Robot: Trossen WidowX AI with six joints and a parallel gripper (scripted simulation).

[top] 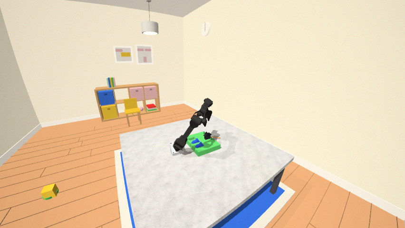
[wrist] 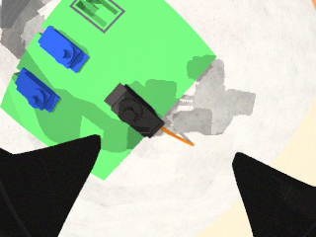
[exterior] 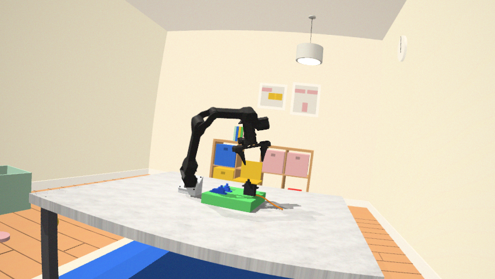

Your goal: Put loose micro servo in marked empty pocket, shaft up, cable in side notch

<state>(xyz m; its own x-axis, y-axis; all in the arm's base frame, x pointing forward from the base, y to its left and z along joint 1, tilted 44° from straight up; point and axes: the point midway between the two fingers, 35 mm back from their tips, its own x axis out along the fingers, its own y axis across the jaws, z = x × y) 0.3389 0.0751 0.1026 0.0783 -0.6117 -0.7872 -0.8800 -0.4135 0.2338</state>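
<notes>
My gripper tip is now 3 cm past the green deck, 2 cm to the left of it and 18 cm above it.
</notes>
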